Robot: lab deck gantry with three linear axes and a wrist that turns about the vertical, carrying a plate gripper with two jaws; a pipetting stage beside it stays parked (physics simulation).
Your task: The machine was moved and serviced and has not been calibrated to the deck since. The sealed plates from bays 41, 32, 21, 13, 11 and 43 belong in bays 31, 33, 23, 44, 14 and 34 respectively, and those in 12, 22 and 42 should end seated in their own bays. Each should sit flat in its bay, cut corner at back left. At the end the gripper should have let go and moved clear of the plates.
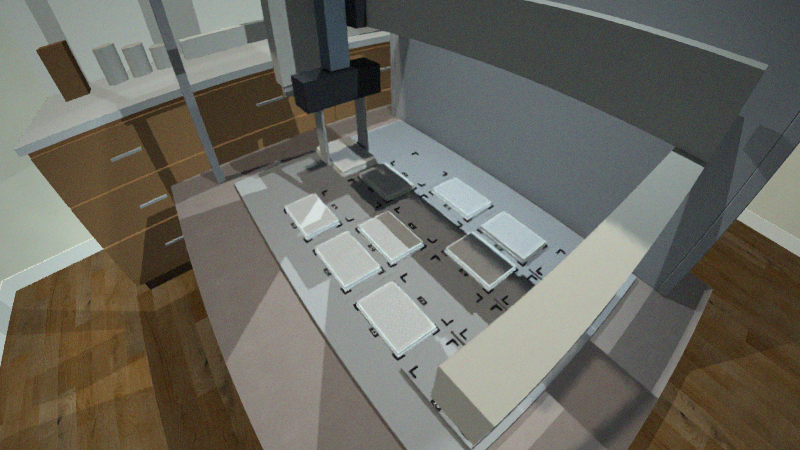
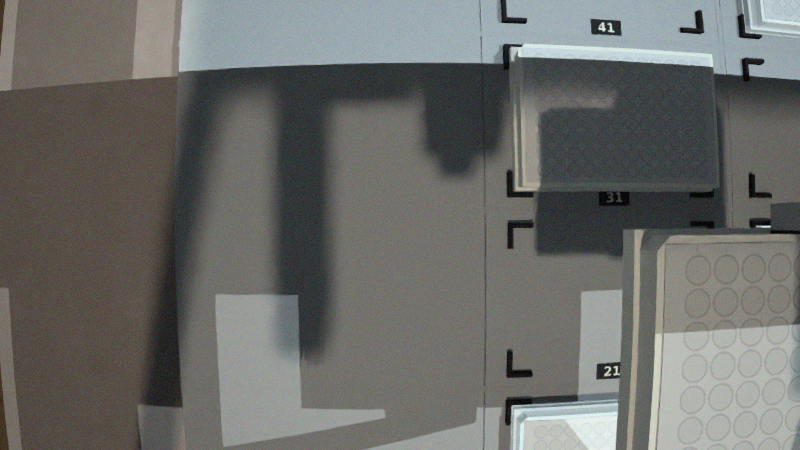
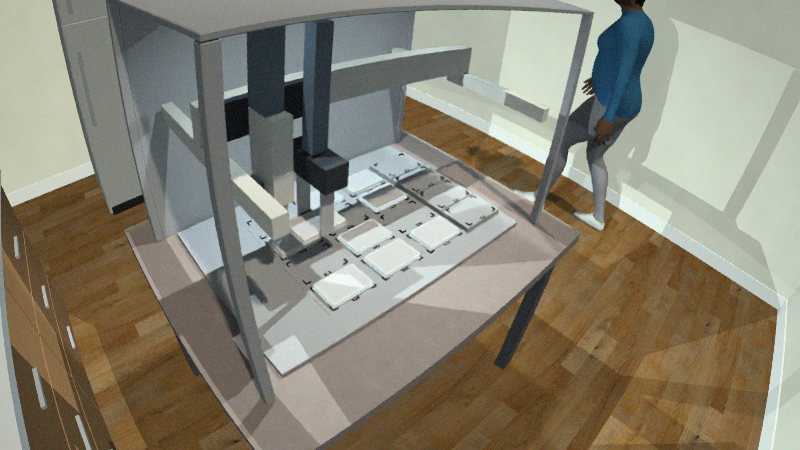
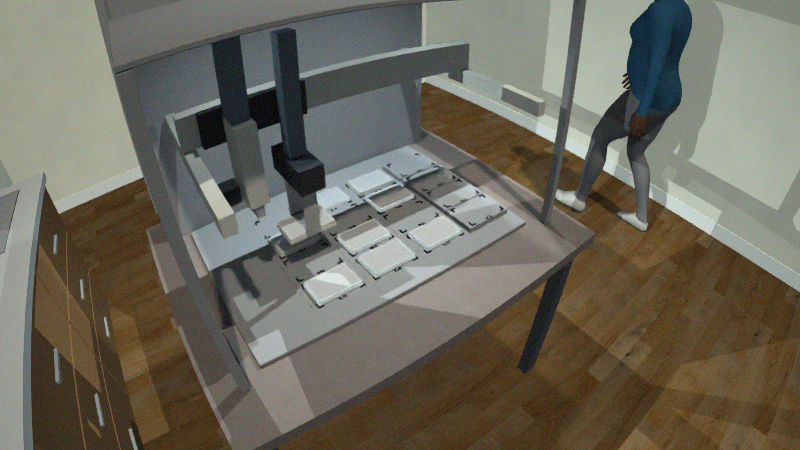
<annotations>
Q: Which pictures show the sealed plate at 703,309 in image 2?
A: Image 1, image 2, image 3 and image 4: all of them.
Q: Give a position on a bay 44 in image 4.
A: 408,165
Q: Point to a sealed plate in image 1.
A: At 383,179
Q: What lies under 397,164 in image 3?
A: A bay 44.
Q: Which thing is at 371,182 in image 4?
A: A sealed plate.
</annotations>
